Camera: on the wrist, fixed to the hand. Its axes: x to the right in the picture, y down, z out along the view.
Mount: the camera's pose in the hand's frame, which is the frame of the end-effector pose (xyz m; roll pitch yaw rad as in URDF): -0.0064 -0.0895 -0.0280 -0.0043 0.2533 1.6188
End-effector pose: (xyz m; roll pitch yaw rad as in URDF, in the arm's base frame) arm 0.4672 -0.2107 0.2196 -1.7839 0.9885 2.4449
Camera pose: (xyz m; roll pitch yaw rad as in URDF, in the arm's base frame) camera 0.4155 -0.1564 0.2763 1.8355 0.4688 -0.1687
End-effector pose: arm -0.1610 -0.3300 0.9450 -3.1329 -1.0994 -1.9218
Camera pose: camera -0.0674 -0.3339 0.9524 -2.0445 -0.0687 2.5509
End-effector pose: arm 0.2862 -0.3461 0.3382 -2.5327 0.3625 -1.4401
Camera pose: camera 0.3458 -0.3588 0.4098 2.7265 0.3136 3.0962
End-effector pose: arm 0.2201 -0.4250 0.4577 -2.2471 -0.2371 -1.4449
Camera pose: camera 0.2507 -0.3942 0.5411 -2.8975 0.6329 -2.8974
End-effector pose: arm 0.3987 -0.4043 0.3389 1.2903 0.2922 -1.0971
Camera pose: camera 0.3855 -0.3738 0.2510 0.4567 -0.9913 0.0935
